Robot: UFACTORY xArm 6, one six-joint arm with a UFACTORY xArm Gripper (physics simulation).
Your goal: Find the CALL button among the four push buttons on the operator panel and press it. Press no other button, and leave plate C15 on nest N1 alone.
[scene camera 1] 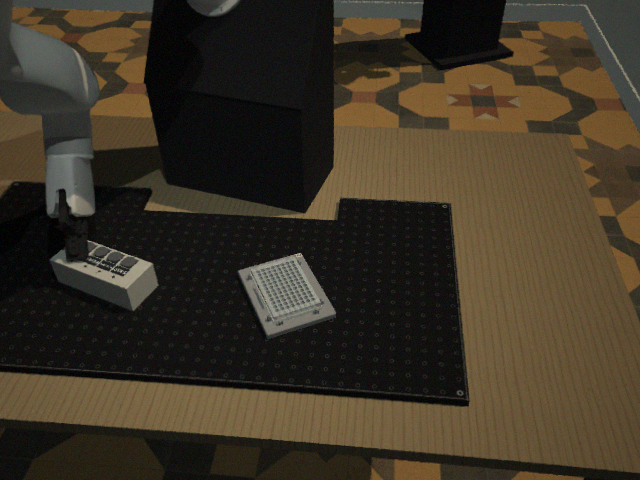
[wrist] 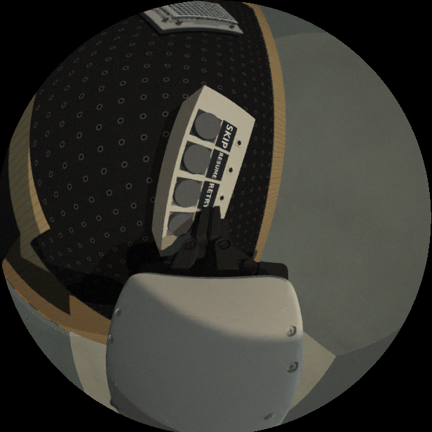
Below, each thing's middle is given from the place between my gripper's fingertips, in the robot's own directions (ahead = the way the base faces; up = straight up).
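Plate C15 [scene camera 1: 284, 289] is 320 mm to the left of my hand, 150 mm ahead of it and 40 mm below it. Nest N1 [scene camera 1: 271, 330] is likewise 320 mm to the left of my hand and 150 mm ahead of it, but 50 mm below it. As for the operator panel [scene camera 1: 128, 288], my hand is 40 mm to the right of it, 20 mm short of it and 30 mm above it.
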